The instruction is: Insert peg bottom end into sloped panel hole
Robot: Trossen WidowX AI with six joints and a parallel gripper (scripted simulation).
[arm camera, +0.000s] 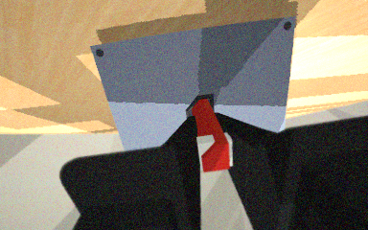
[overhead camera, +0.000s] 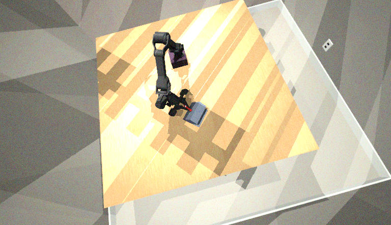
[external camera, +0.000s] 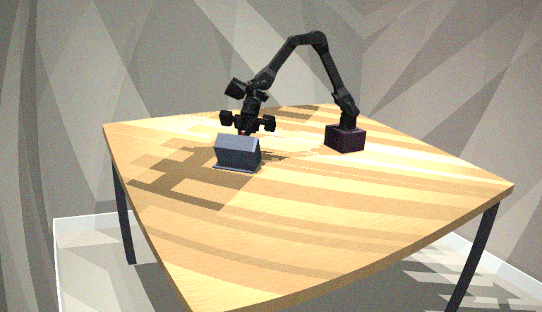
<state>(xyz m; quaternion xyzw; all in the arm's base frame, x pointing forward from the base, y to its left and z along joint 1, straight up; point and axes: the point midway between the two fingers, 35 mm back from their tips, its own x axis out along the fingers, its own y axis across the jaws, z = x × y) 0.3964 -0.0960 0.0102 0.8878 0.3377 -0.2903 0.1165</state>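
Now: the grey-blue sloped panel 30 mm below my gripper tip, 30 mm ahead of it and 20 mm to the left of it. Round my gripper tip: thin red peg (10 mm to the right, 10 mm behind, 10 mm above).
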